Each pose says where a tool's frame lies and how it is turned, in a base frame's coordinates. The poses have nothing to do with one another.
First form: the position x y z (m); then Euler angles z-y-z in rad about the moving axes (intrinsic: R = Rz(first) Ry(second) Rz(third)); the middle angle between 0 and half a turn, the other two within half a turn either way.
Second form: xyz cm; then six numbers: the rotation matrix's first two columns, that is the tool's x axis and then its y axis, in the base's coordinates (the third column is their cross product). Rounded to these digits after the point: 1 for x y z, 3 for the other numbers.
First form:
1: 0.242, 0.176, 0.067, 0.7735, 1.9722, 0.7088
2: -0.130, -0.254, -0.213, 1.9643, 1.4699, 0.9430
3: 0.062, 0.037, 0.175, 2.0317, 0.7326, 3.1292
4: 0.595, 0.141, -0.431, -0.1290, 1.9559, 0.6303
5: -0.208, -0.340, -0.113, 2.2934, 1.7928, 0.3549
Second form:
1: 24.2, 17.6, 6.7, -0.667, 0.258, -0.699, -0.348, 0.721, 0.599
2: -13.0, -25.4, -21.3, -0.770, -0.256, -0.584, -0.511, -0.300, 0.805
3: 6.2, 3.7, 17.5, 0.320, -0.671, 0.669, 0.900, 0.436, 0.008
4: 59.5, 14.1, -43.1, -0.225, 0.624, -0.749, 0.323, 0.773, 0.546
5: -20.8, -34.0, -11.3, -0.124, -0.385, -0.915, -0.754, -0.563, 0.339
